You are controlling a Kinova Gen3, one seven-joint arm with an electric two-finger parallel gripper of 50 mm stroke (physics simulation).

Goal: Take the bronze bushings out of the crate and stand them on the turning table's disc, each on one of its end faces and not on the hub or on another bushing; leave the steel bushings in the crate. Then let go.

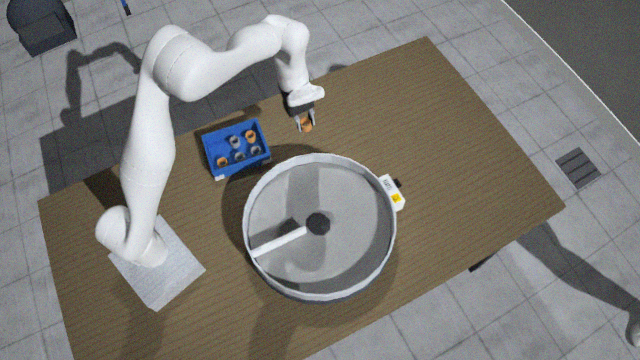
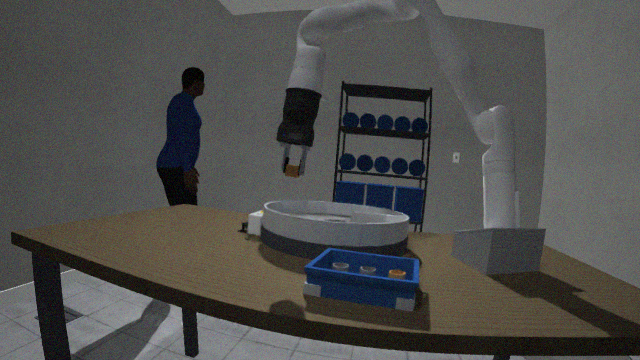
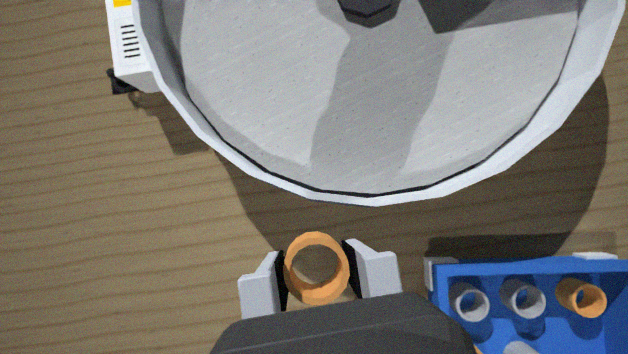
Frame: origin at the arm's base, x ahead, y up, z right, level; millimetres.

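Where they show: gripper, fingertip midpoint: (image 1: 305,125) (image 2: 292,174) (image 3: 315,265); arm's base, origin of the base link: (image 1: 151,250) (image 2: 500,229).
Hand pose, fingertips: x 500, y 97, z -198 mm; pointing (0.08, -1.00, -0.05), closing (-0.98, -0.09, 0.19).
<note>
Things, the pixels of their top centre, and the offset from my fingertips. "pt": a spot on its surface instead.
- bronze bushing, middle of its top: (image 3: 314,271) (image 2: 293,164) (image 1: 305,121) dx +0, dy +21, dz +2 mm
- blue crate, middle of its top: (image 3: 545,345) (image 2: 367,263) (image 1: 235,144) dx -209, dy -144, dz -94 mm
- grey disc, middle of its top: (image 1: 319,224) (image 2: 335,221) dx -34, dy -133, dz +240 mm
- dark hub, middle of its top: (image 1: 319,224) dx -34, dy -133, dz +240 mm
- white bar, surface spot: (image 1: 280,242) pt dx -152, dy -117, dz +266 mm
- white control box, surface spot: (image 3: 129,50) pt dx +193, dy -135, dz +170 mm
My gripper (image 1: 306,124) (image 2: 293,169) (image 3: 315,265) is shut on a bronze bushing (image 1: 306,126) (image 2: 292,171) (image 3: 316,297), held roughly upright high above the table, beside the turning table. The blue crate (image 1: 220,146) (image 2: 357,292) (image 3: 500,267) holds two bronze bushings, one (image 1: 250,136) in a back corner and one (image 1: 222,162) (image 2: 397,274) (image 3: 565,294) diagonally opposite. Three steel bushings (image 1: 234,142) (image 1: 240,157) (image 1: 255,150) are also in the crate. The grey disc (image 1: 340,190) (image 3: 250,90) has a dark hub (image 1: 318,223) (image 3: 370,10); no bushing shows on it.
A raised pale rim (image 1: 320,295) (image 2: 330,228) (image 3: 380,200) surrounds the disc. A white bar (image 1: 280,242) spans from rim towards hub. A white control box (image 1: 391,191) (image 2: 255,223) (image 3: 129,50) sits outside the rim. A person (image 2: 181,130) stands beyond the table, near a shelf rack (image 2: 385,91).
</note>
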